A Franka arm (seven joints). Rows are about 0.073 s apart.
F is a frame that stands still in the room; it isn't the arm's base.
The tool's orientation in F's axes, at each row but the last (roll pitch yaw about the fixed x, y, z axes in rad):
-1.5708 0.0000 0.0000
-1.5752 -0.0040 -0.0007
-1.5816 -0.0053 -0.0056
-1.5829 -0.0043 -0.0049
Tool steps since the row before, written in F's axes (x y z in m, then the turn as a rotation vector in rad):
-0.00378 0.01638 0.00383 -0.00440 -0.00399 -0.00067
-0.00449 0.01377 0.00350 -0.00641 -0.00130 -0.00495
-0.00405 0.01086 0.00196 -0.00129 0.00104 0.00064
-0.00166 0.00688 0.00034 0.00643 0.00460 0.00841
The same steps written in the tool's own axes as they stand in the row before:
-0.00378 -0.00383 0.01638 -0.00440 0.00067 -0.00399
-0.00449 -0.00358 0.01375 -0.00643 0.00493 -0.00128
-0.00410 -0.00210 0.01082 -0.00129 -0.00066 0.00103
-0.00169 -0.00043 0.00687 0.00644 -0.00844 0.00453

